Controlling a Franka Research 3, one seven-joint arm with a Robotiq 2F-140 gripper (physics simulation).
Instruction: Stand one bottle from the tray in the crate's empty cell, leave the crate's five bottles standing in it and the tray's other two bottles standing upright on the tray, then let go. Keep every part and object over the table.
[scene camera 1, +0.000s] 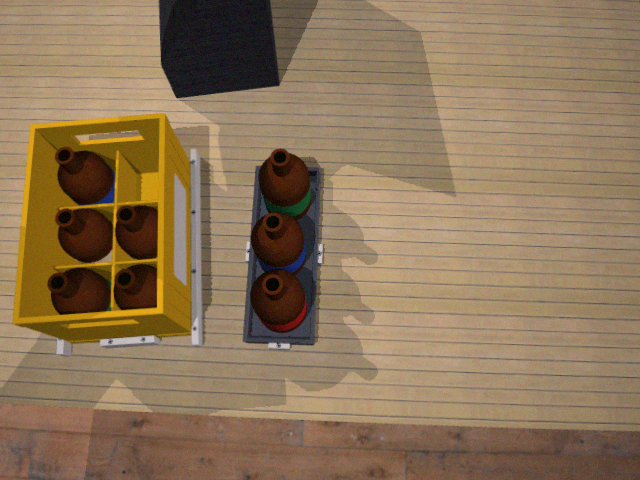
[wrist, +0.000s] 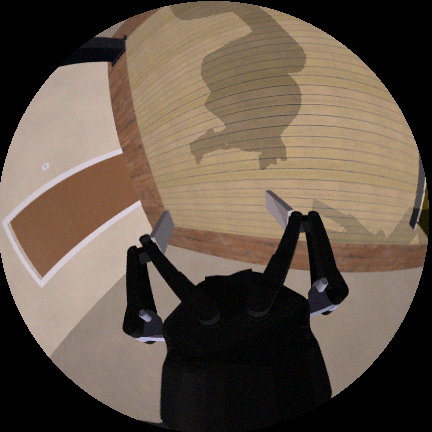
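Note:
A yellow crate (scene camera 1: 177, 310) stands at the left in the scene view. Five brown bottles stand in it; its cell at the back right is empty. A dark grey tray (scene camera 1: 279, 334) stands to the right of the crate. On it, upright in a row, are a green-banded bottle (scene camera 1: 284, 180) at the back, a blue-banded bottle (scene camera 1: 278, 240) in the middle and a red-banded bottle (scene camera 1: 278, 298) at the front. My gripper (wrist: 217, 208) is open and empty in the wrist view, over the table near its edge, away from crate and tray. It does not show in the scene view.
A white rail (scene camera 1: 195, 242) runs along the crate's right side, with a white block (scene camera 1: 129, 341) at its front. Small white brackets (scene camera 1: 320, 253) touch the tray's sides. A large dark block-like body (scene camera 1: 219, 49) shows at the top of the scene view. The table's wooden edge (wrist: 195, 239) runs below the fingers.

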